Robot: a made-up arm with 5 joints.
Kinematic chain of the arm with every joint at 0, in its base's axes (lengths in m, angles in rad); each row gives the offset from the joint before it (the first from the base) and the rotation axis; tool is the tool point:
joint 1: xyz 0 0 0.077 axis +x
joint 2: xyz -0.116 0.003 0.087 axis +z
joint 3: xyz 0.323 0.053 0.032 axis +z
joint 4: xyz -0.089 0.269 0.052 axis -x
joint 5: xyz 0 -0.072 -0.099 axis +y
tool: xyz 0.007 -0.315 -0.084
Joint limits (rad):
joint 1: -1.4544..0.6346
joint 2: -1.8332..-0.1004
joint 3: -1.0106..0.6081
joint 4: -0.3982..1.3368
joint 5: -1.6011..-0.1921
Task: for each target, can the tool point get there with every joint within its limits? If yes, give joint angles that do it. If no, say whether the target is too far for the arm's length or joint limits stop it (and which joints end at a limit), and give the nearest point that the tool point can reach.
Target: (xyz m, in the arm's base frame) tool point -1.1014 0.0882 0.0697
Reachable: no: joint limits stop it (at a limit: joint 1, joint 2, joint 5) | nearest point -0.3089 0.1094 0.3571 | short by 0.843 m
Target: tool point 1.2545 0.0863 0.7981
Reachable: no: too far | nearest point 0.2963 0.0626 0.6000 | short by 0.979 m
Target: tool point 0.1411 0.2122 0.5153
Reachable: yes | joints -0.7402 -0.6422 -0.3975 1.1676 -0.7838
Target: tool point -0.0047 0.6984 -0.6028
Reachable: no: joint limits stop it (at a limit: joint 1, joint 2, joint 4, joint 5) | nearest point 0.1846 0.5362 0.0269 | short by 0.677 m
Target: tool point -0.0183 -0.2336 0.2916
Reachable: yes | joints -0.0684 -0.9576 -0.4430 0.3452 -1.3531
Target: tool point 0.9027 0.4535 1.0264
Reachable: no: too far | nearest point 0.2963 0.2271 0.5523 | short by 0.802 m
